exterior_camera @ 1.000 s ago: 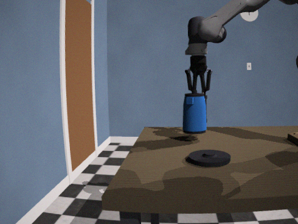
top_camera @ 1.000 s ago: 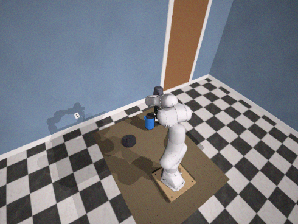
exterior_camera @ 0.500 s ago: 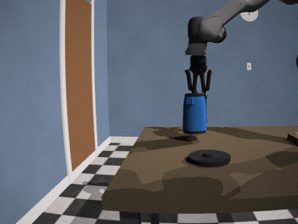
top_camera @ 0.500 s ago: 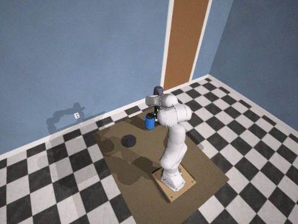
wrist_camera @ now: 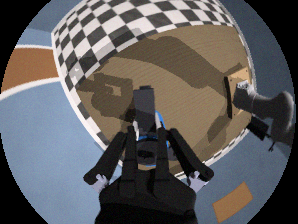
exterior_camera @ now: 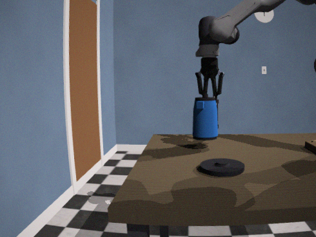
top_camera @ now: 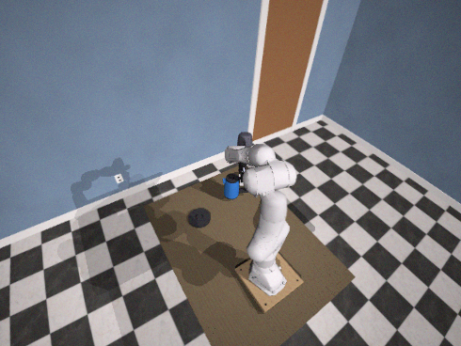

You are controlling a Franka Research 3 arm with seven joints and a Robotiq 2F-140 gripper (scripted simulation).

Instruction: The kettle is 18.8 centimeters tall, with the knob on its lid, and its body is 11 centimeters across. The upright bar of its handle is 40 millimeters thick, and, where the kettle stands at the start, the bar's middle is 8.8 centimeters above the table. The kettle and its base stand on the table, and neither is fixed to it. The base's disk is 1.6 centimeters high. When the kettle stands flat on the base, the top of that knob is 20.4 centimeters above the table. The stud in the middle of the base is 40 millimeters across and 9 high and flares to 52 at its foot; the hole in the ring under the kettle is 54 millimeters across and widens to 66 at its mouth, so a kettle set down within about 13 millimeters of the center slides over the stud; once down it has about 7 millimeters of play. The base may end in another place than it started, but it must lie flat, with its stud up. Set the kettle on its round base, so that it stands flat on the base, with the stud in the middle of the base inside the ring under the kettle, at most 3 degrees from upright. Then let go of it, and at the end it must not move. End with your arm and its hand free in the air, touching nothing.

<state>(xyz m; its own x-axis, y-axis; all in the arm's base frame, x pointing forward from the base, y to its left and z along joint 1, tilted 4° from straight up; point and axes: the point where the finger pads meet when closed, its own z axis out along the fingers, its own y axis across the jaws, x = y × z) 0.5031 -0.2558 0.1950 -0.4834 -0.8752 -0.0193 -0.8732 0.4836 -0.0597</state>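
Now: hand 50 mm above the blue kettle, 20 mm to the right of it and 10 mm short of it. The rest, counted from my hand: round black base (340 mm to the left, 180 mm below, 10 mm ahead).
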